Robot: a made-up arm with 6 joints.
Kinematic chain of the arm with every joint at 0, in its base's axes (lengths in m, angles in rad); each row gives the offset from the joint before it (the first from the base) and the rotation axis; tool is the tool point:
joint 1: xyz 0 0 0.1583 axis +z
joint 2: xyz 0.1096 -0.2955 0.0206 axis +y
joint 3: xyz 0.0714 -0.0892 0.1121 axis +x
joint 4: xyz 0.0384 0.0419 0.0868 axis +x
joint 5: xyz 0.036 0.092 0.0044 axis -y
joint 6: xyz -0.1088 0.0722 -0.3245 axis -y
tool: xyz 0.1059 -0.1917 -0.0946
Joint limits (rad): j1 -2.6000..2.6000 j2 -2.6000..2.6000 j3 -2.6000..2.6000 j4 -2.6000..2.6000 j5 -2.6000..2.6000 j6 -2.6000..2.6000
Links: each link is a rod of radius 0.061 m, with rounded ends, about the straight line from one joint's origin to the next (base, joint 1, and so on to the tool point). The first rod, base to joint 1, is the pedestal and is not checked.
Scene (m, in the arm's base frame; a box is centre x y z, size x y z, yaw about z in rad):
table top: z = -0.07
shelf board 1: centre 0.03 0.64 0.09 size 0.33 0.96 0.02 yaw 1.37
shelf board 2: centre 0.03 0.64 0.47 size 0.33 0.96 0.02 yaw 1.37
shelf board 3: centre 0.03 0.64 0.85 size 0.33 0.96 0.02 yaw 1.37
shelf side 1: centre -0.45 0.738 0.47 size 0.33 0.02 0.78 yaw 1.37
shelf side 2: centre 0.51 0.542 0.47 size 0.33 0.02 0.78 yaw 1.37
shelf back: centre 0.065 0.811 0.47 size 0.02 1 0.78 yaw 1.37
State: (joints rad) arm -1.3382 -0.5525 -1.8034 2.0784 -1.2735 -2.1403
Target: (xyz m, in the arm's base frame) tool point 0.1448 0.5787 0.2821
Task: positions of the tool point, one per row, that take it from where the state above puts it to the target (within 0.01 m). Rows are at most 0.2 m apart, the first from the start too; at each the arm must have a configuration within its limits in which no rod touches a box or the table.
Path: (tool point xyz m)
1: -0.4169 0.0067 0.2844
2: -0.3599 -0.1124 0.3808
3: -0.2425 -0.2008 0.4591
4: -0.0884 -0.2280 0.5095
5: 0.0634 -0.1813 0.5254
6: 0.1716 -0.0724 0.5052
7: 0.2079 0.0645 0.4523
8: 0.1688 0.1846 0.3743
9: 0.0777 0.2489 0.2821
10: 0.1115 0.4217 0.2991
11: 0.1448 0.5787 0.2821

